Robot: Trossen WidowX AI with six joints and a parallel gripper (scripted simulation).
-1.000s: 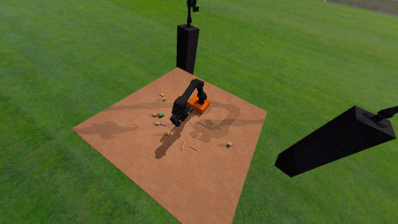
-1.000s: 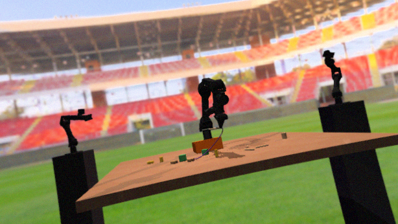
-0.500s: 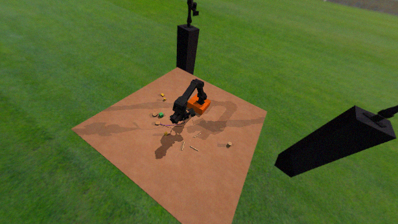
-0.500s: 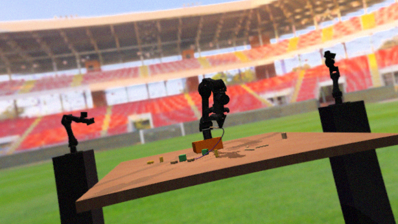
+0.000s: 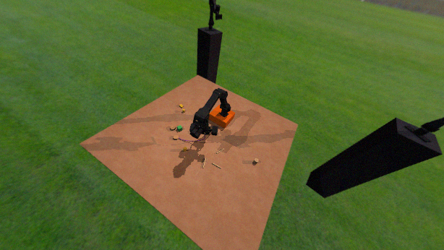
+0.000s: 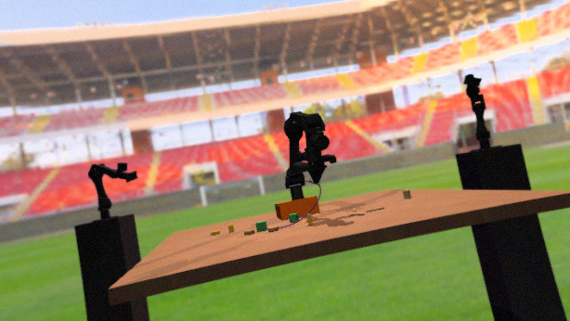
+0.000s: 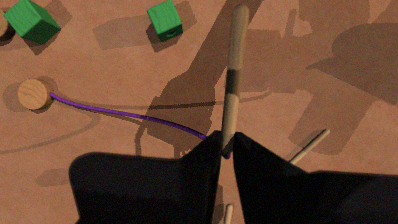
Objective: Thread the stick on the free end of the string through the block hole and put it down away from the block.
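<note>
My gripper tip is 140 mm short of the yellow piece, 60 mm to the left of it and 120 mm above it. Also, from my gripper tip: green cube: 40 mm ahead, 240 mm to the right, 120 mm below; then thin wooden stick: 10 mm behind, 10 mm to the right, 10 mm above; then round wooden button: 120 mm ahead, 200 mm to the right, 130 mm below.
</note>
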